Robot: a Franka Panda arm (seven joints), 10 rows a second.
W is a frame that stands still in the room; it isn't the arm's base.
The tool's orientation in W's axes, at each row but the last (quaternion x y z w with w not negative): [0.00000, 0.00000, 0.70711, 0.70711]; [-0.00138, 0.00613, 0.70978, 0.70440]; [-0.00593, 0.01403, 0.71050, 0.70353]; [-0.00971, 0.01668, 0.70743, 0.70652]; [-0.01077, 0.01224, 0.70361, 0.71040]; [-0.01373, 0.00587, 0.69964, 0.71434]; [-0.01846, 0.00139, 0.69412, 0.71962]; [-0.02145, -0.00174, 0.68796, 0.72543]
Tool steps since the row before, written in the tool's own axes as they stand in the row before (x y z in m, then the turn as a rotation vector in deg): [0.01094, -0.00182, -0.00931, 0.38, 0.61, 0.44]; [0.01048, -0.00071, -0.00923, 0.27, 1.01, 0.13]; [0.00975, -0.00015, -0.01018, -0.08, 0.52, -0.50]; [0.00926, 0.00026, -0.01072, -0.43, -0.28, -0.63]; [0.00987, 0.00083, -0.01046, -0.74, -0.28, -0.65]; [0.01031, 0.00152, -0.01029, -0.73, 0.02, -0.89]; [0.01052, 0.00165, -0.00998, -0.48, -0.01, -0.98]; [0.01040, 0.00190, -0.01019, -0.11, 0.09, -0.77]
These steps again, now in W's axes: [0.00182, 0.01094, -0.00931, -0.61, 0.38, 0.44]; [0.00057, 0.01039, -0.00935, -1.01, 0.26, 0.13]; [-0.00006, 0.00946, -0.01045, -0.52, -0.10, -0.49]; [-0.00038, 0.00885, -0.01105, 0.27, -0.45, -0.62]; [-0.00076, 0.00953, -0.01077, 0.27, -0.76, -0.63]; [-0.00119, 0.01005, -0.01059, -0.03, -0.75, -0.87]; [-0.00103, 0.01028, -0.01030, 0.02, -0.51, -0.97]; [-0.00101, 0.01019, -0.01052, -0.07, -0.13, -0.77]
